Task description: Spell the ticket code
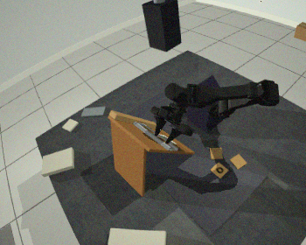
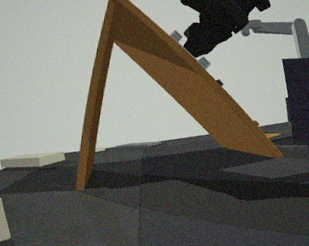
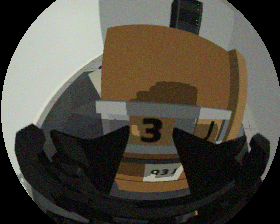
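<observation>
My gripper tip is 8 cm above the white ticket, 6 cm past it and 4 cm to the left of it. From my gripper tip the other things lie so: cream block: 42 cm to the right, 37 cm ahead, 16 cm below; small cream card: 61 cm to the right, 18 cm ahead, 17 cm below; grey card: 58 cm to the right, 17 cm below, 2 cm ahead.
</observation>
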